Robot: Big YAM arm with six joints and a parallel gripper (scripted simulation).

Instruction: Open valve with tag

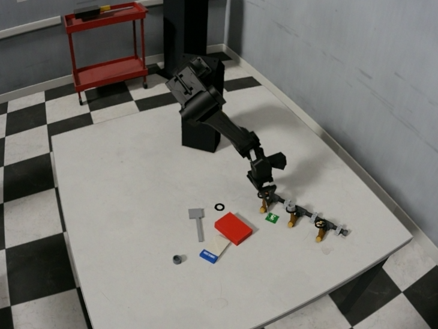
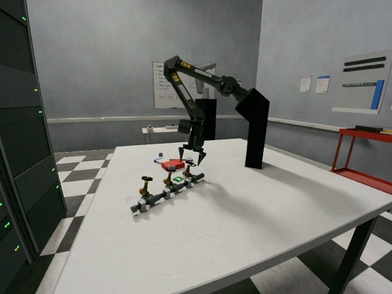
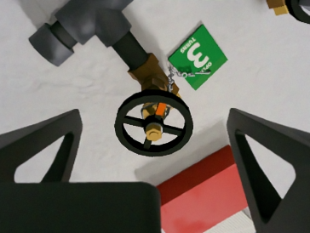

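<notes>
The green tag is 8 cm below my hand, 7 cm ahead of it and 2 cm to the right of it. Also, from my hand: grey t-shaped tool 23 cm to the right, 13 cm behind, 8 cm below; then card 28 cm to the right, 7 cm below, 1 cm ahead; then red box 16 cm to the right, 7 cm below.
</notes>
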